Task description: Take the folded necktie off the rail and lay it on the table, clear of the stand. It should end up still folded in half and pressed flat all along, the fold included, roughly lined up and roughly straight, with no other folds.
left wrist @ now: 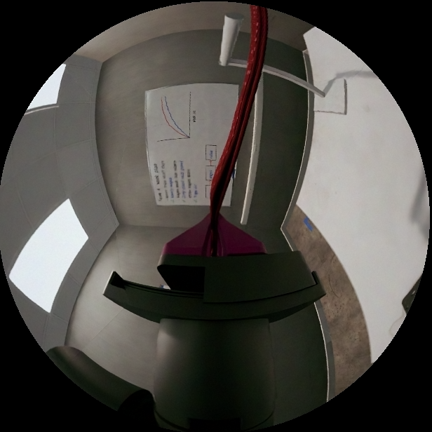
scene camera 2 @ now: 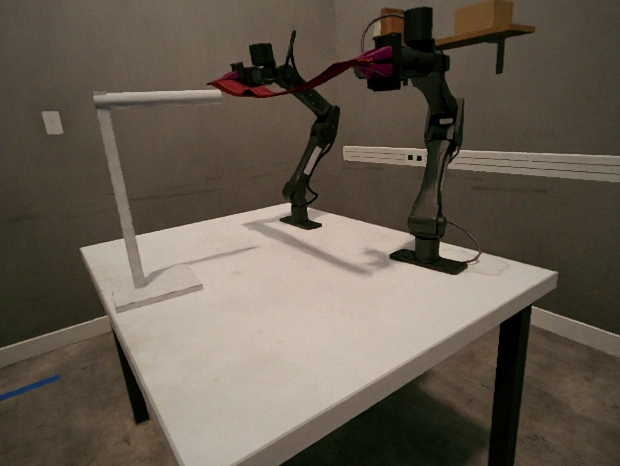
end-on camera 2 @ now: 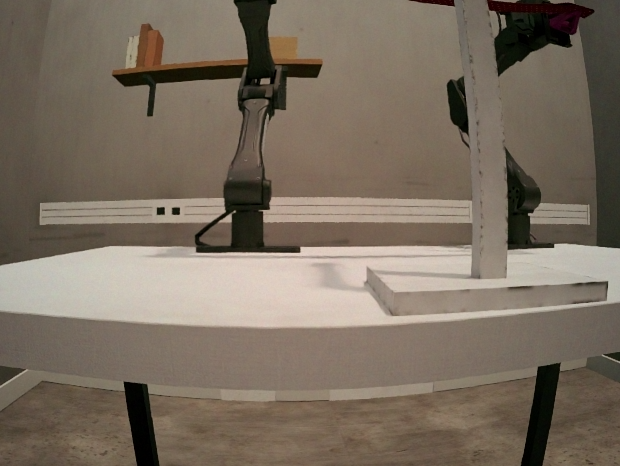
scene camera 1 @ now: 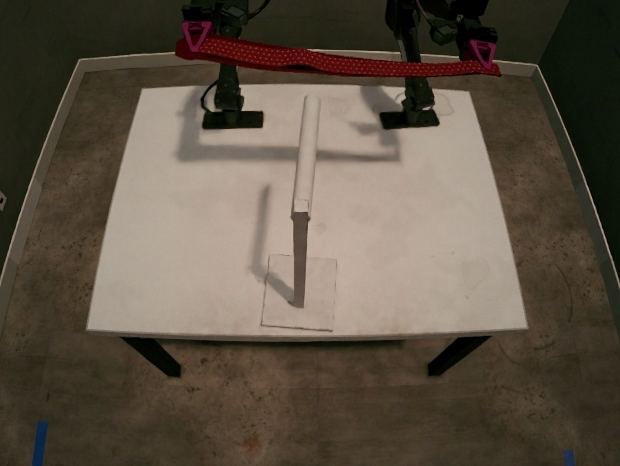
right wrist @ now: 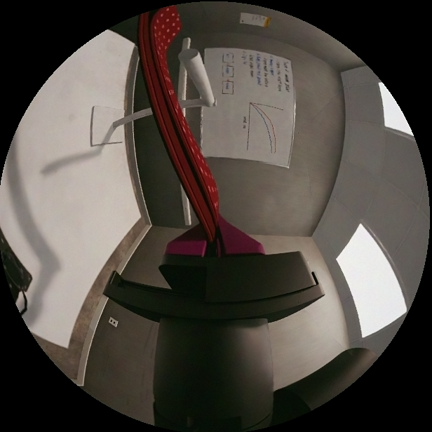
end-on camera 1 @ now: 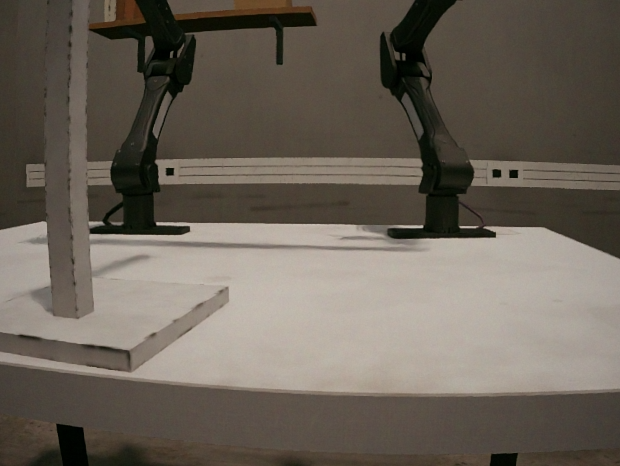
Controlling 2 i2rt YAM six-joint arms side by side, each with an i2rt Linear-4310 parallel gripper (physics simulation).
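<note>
The folded red dotted necktie (scene camera 1: 300,60) (scene camera 2: 320,79) (end-on camera 2: 531,7) (left wrist: 245,105) (right wrist: 175,122) stretches between both grippers, high in the air, with a slight sag and some twist. It is off the white rail (scene camera 1: 308,145) (scene camera 2: 160,98), beyond the rail's free end. My left gripper (scene camera 1: 486,60) (scene camera 2: 368,62) (left wrist: 213,217) is shut on the narrower end. My right gripper (scene camera 1: 195,45) (scene camera 2: 229,76) (right wrist: 214,217) is shut on the other end, where a bit of tie sticks out past the fingers. Two layers show edge-on in the wrist views, with a gap between them in places.
The stand's post (scene camera 1: 299,255) (scene camera 2: 120,200) (end-on camera 1: 70,150) (end-on camera 2: 486,150) rises from its square base (scene camera 1: 318,290) (end-on camera 1: 150,315) near the front edge of the white table (scene camera 1: 410,250) (scene camera 2: 300,350). The rail points towards the arms. A wall shelf (scene camera 2: 516,31) (end-on camera 2: 200,69) is behind.
</note>
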